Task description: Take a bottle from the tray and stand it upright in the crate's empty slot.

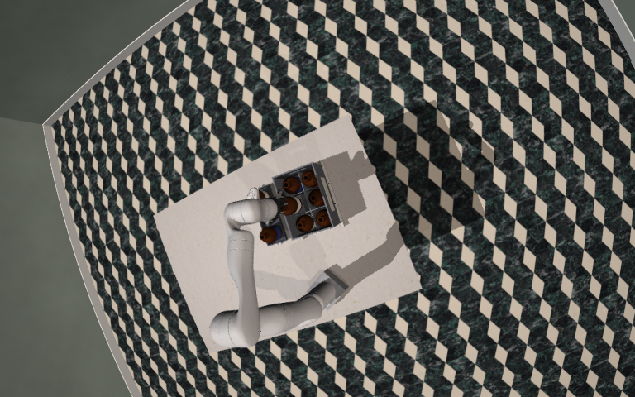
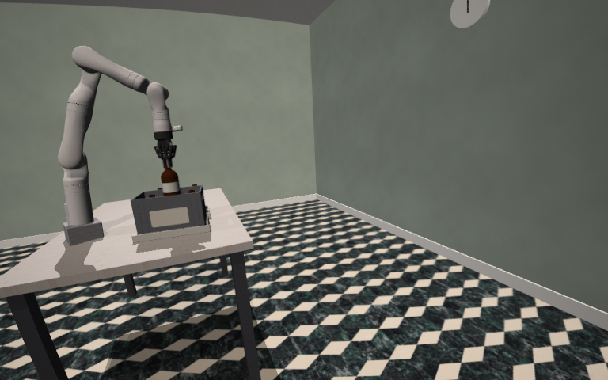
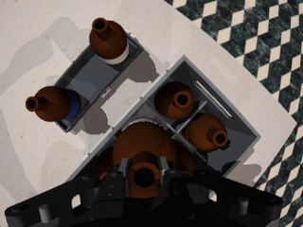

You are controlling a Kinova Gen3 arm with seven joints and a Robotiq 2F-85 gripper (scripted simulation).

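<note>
Now: hand 7 cm above the brown bottle. From my hand the other things lie so: grey tray (2 cm ahead, 18 cm to the left, 28 cm below); then grey crate (1 cm behind, 4 cm to the right, 21 cm below).
</note>
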